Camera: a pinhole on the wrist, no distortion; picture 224 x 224 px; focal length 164.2 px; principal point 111.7 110.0 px. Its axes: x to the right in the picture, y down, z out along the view. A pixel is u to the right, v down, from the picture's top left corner.
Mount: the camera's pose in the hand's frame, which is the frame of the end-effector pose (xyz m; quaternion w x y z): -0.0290 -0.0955 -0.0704 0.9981 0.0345 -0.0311 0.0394
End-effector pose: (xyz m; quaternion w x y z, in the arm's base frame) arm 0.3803 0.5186 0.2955 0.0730 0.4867 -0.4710 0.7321
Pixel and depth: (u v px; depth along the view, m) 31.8 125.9 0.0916
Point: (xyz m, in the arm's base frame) 0.4878 0.5852 0.2947
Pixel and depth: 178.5 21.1 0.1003
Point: 0.4803 0.5772 0.4007
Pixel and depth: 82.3 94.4 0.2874
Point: 0.6481 0.4721 0.3296
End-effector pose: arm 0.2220 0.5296 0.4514 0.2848 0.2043 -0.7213 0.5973
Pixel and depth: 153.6 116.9 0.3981
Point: 0.1940 0.1852 0.5150
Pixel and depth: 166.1 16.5 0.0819
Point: 0.3152 0.4903 0.5567
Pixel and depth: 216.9 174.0 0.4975
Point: -0.0925 0.1097 0.4893
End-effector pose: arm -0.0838 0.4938 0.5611 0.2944 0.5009 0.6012 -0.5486
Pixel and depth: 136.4 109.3 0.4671
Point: -0.2823 0.1296 0.5051
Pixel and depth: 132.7 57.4 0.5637
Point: -0.4728 0.0710 0.5439
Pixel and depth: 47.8 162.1 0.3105
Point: -0.1000 0.2211 0.6770
